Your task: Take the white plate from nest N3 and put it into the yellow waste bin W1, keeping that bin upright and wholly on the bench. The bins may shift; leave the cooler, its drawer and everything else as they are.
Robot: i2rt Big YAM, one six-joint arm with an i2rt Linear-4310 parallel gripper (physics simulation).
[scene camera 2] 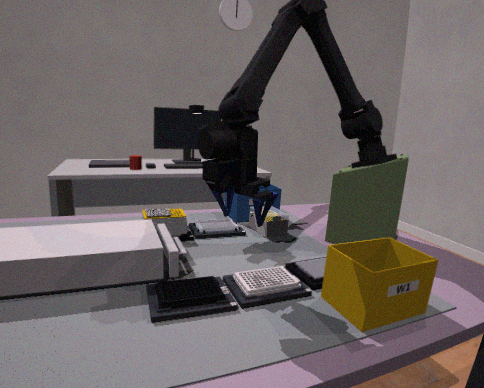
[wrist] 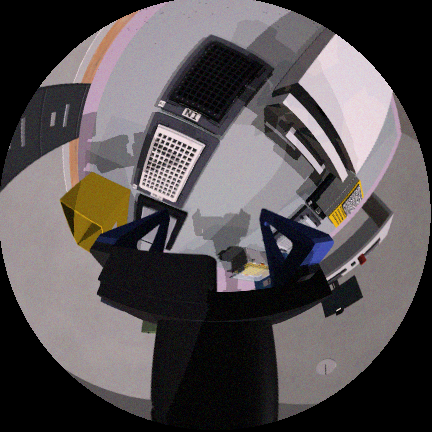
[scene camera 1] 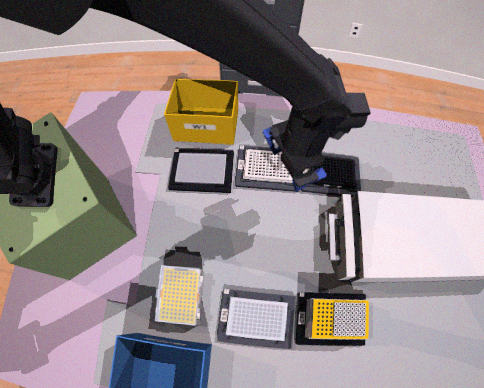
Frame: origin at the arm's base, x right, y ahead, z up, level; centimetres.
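Seen in the pictures: gripper, fingertip midpoint: (scene camera 2: 242, 220) (wrist: 214, 213) (scene camera 1: 286, 171); arm's base, origin of the base link: (scene camera 2: 374, 163) (scene camera 1: 35, 175).
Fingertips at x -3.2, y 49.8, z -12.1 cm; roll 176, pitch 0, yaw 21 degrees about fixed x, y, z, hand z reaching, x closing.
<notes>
Pixels of each thing's top centre, then the offset from my fingertips to it. "*": a spot on its surface instead.
- white plate, middle of its top: (wrist: 165, 167) (scene camera 2: 266, 277) (scene camera 1: 269, 164) dz -10.9, dx -8.1, dy -2.0 cm
- middle nest, middle of its top: (wrist: 166, 165) (scene camera 2: 266, 281) (scene camera 1: 268, 166) dz -11.9, dx -8.1, dy -2.0 cm
- yellow bin W1, middle of its top: (scene camera 2: 382, 252) (scene camera 1: 201, 96) (wrist: 85, 237) dz -1.5, dx -24.4, dy -18.3 cm
- black plate, middle of its top: (wrist: 216, 75) (scene camera 2: 189, 288) (scene camera 1: 333, 170) dz -10.9, dx -5.4, dy +15.0 cm
- dark nest, middle of its top: (scene camera 2: 325, 266) (scene camera 1: 201, 167) (wrist: 154, 229) dz -11.7, dx -8.8, dy -19.7 cm
- yellow-gridded box, surface spot: (scene camera 1: 180, 295) * dz -6.6, dx +23.8, dy -24.1 cm
- pale plate, middle of its top: (scene camera 1: 257, 319) (wrist: 296, 236) (scene camera 2: 216, 223) dz -10.9, dx +29.6, dy -8.4 cm
- yellow rack, middle of its top: (scene camera 1: 342, 319) (wrist: 349, 206) (scene camera 2: 163, 211) dz -5.8, dx +31.6, dy +8.8 cm
- blue bin, middle of its top: (scene camera 1: 154, 377) (scene camera 2: 253, 185) dz -1.5, dx +39.7, dy -28.5 cm
The white plate (scene camera 1: 257, 162) (scene camera 2: 267, 280) (wrist: 172, 162), with a grid of holes, sits in the middle nest (scene camera 1: 260, 185) (scene camera 2: 275, 298) (wrist: 210, 142) of the back row. I cannot read that nest's label. The yellow bin W1 (scene camera 1: 215, 136) (scene camera 2: 345, 290) (wrist: 107, 197) stands upright on the bench, near its back edge. My gripper (scene camera 1: 290, 166) (scene camera 2: 244, 220) (wrist: 214, 213) is open and empty, with its blue fingers spread. It hangs above the bench, apart from the plate, and hides the plate's right part in scene camera 1.
A black plate (scene camera 1: 342, 172) (scene camera 2: 190, 291) (wrist: 220, 77) in nest N1 adjoins the white plate's nest. A dark nest (scene camera 1: 174, 170) lies on the other side. The white cooler (scene camera 1: 420, 235) (scene camera 2: 75, 255) stands beyond N1. A yellow-gridded box (scene camera 1: 180, 295), pale plate (scene camera 1: 257, 320), yellow rack (scene camera 1: 322, 320) and blue bin (scene camera 1: 150, 367) stand opposite.
</notes>
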